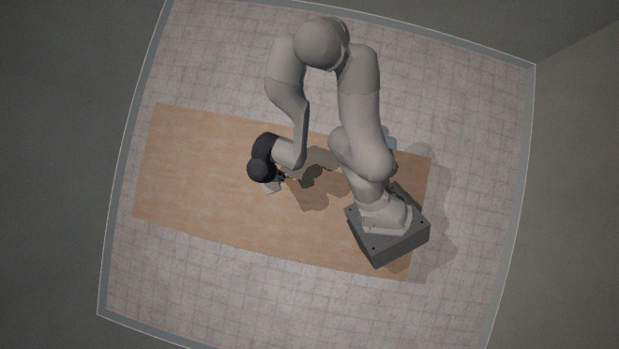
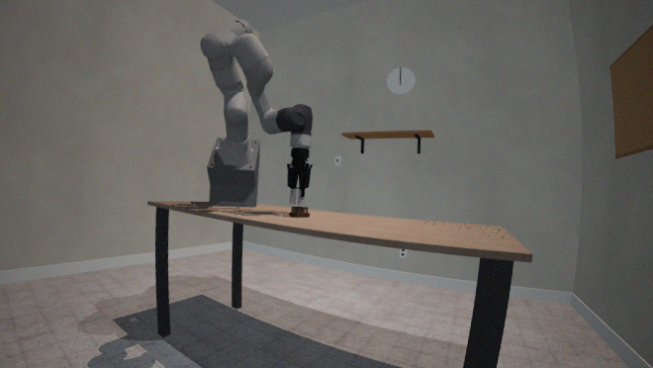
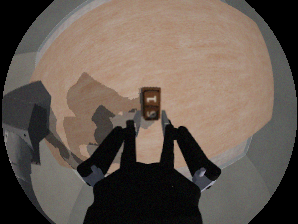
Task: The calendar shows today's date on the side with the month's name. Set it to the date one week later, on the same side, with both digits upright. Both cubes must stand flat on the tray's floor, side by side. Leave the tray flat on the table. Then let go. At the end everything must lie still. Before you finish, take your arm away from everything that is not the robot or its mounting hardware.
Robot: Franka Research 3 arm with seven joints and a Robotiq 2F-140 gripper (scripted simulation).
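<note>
Now: hand 6 cm above the calendar cube.
</note>
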